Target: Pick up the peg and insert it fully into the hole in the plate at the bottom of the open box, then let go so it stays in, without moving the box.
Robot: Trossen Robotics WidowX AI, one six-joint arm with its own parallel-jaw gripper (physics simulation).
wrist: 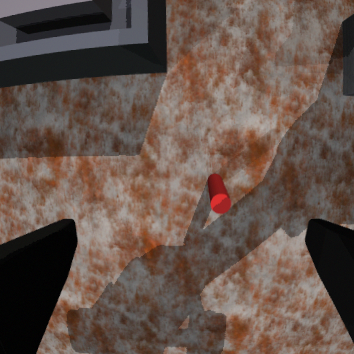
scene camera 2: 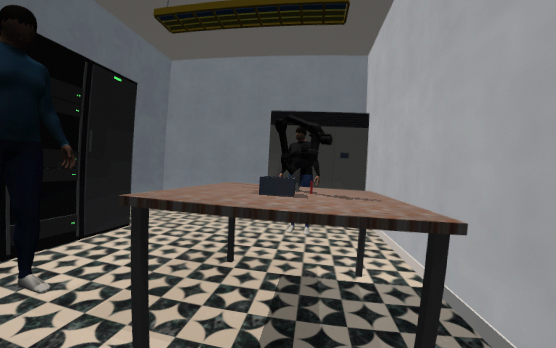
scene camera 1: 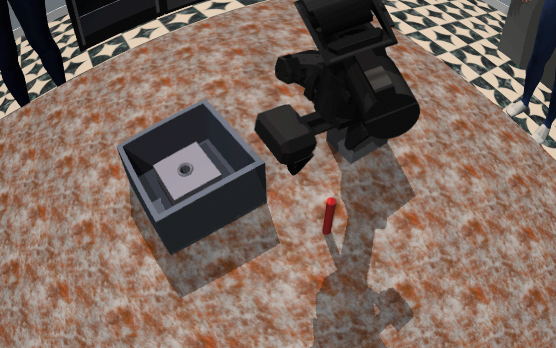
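Where they show: gripper, between the fingertips: (wrist: 194, 231) (scene camera 2: 310, 167) (scene camera 1: 321, 159); arm's base, origin of its link: (scene camera 2: 294, 172).
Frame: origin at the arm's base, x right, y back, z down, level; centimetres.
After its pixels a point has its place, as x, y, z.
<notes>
A red peg (scene camera 1: 329, 217) @(-10.7, -18.9, 7.8) (scene camera 2: 311, 187) @(-10.2, -18.7, 8.6) (wrist: 218, 192) @(-9.5, -18.4, 5.0) stands upright on the table, to the right of the box in scene camera 1. The open dark grey box (scene camera 1: 215, 212) @(1.2, -31.0, 8.0) (scene camera 2: 276, 186) @(11.6, -39.7, 7.7) (wrist: 75, 69) @(1.0, -28.9, 8.7) stands on the table. On its bottom lies a pale plate (scene camera 1: 197, 182) @(7.1, -30.1, 6.9) with a round hole (scene camera 1: 185, 169) @(11.5, -29.9, 7.9); nothing stands in the hole. My gripper (wrist: 194, 231) @(-8.7, -19.8, -3.9) is open and empty, high above the table. In the wrist view the peg shows between the two fingers across the picture, a little above the line of their tips. In scene camera 1 the arm hides part of the gripper.
A grey block (scene camera 1: 356, 152) @(-3.3, -4.1, 10.1) stands under the arm in scene camera 1, behind the peg. The box's raised walls surround the plate. The arm's shadow falls on the table (scene camera 2: 240, 204) @(24.3, -76.9, 12.7) beside the peg. People and dark cabinets stand beyond the table.
</notes>
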